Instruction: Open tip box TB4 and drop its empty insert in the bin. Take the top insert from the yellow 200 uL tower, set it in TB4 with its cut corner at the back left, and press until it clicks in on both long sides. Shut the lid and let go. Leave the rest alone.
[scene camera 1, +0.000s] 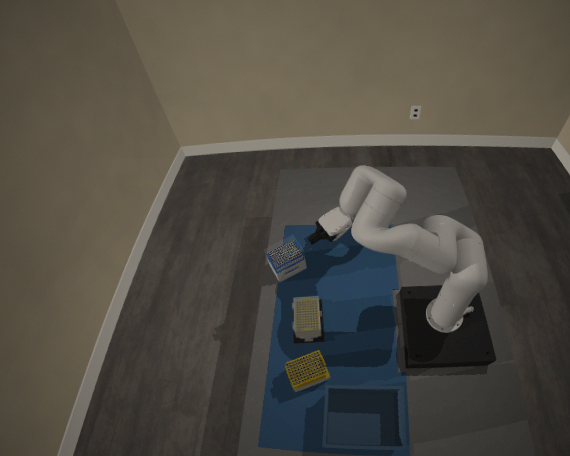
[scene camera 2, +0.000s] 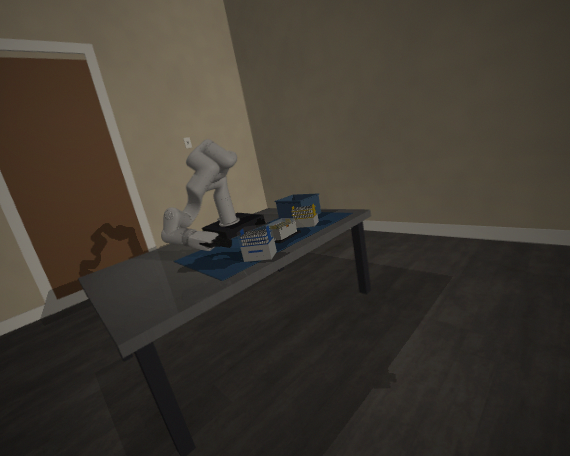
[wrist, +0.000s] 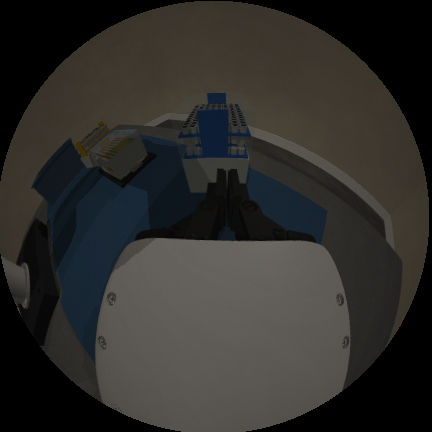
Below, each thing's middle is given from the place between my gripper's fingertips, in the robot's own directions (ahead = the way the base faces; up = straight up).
Labels:
Now: hand 10 cm short of the blue tip box (wrist: 212, 130), 5 cm to the right of it and 1 cm above it. Also, from my hand: dark blue bin (wrist: 64, 163) (6 cm behind, 63 cm to the left, 1 cm below); then yellow insert (scene camera 1: 311, 366) (8 cm ahead, 47 cm to the left).

